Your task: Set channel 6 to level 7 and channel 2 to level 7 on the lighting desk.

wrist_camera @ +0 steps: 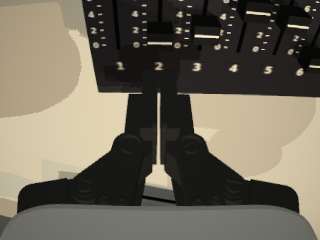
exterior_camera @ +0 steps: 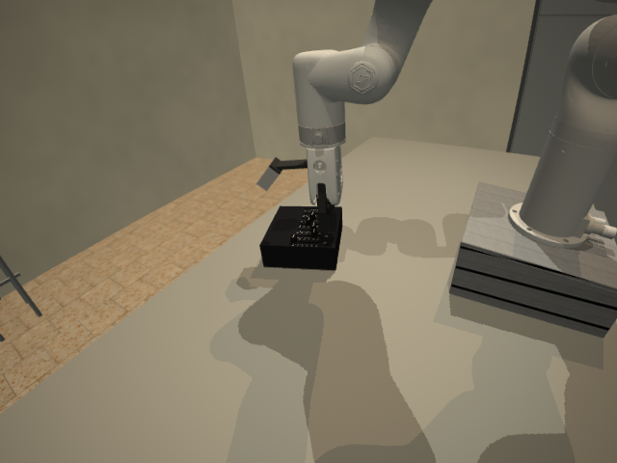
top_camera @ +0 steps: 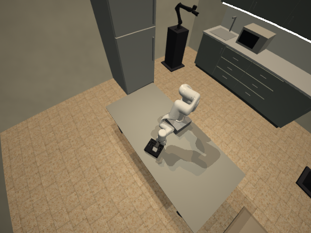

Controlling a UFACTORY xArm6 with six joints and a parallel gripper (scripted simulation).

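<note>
My gripper is now 20 mm short of the channel 2 fader cap, 10 mm to the right of it and 30 mm above it. Also, from my hand: channel 6 fader cap 50 mm ahead, 70 mm to the right, 30 mm below; then channel 1 fader cap 50 mm ahead, 50 mm to the left, 30 mm below.
</note>
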